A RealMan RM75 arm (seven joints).
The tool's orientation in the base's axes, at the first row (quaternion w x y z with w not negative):
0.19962 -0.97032 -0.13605 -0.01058
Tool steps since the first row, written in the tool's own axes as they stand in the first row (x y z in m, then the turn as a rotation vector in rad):
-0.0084 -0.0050 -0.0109 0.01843 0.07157 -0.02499
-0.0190 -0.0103 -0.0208 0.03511 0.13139 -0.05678
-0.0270 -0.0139 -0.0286 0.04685 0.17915 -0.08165
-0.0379 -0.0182 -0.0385 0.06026 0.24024 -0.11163
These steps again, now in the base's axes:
-0.0091 -0.0020 0.0113 0.03779 -0.06818 -0.00315
-0.0204 -0.0040 0.0217 0.07097 -0.12909 0.00435
-0.0288 -0.0059 0.0296 0.09592 -0.17793 0.00975
-0.0401 -0.0088 0.0396 0.12623 -0.24011 0.01484

